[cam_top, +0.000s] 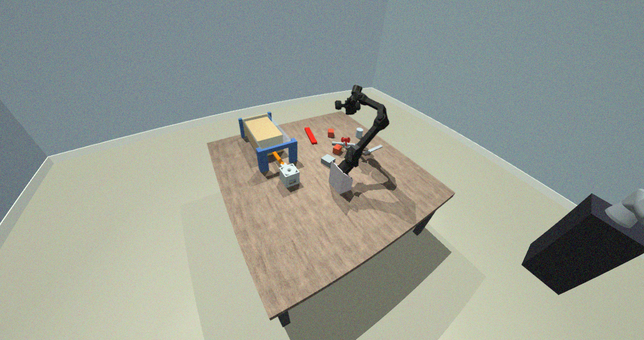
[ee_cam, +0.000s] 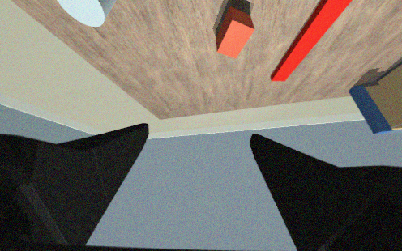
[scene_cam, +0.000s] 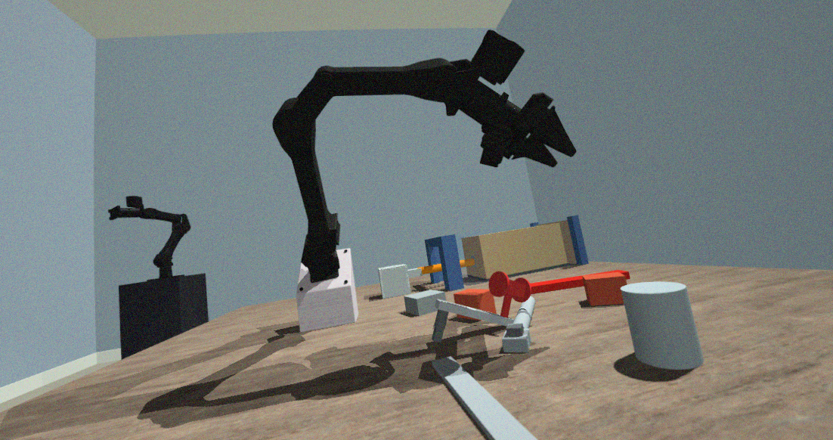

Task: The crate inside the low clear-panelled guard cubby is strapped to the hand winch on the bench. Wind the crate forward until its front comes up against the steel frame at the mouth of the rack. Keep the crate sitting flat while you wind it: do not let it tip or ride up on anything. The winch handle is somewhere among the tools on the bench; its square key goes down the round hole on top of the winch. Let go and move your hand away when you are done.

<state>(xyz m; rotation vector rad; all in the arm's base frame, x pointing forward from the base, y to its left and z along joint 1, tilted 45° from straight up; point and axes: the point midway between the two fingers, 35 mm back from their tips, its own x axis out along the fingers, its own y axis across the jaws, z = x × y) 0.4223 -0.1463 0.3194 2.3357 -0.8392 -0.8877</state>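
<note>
Right now my gripper tip is 17 cm past the winch handle, 5 cm to the right of it and 22 cm above it. Round my gripper tip: flat grey strip (26 cm behind, 13 cm to the right, 25 cm below); red bar (13 cm ahead, 20 cm to the left, 24 cm below); red knob (12 cm behind, 4 cm to the left, 20 cm below).
</note>
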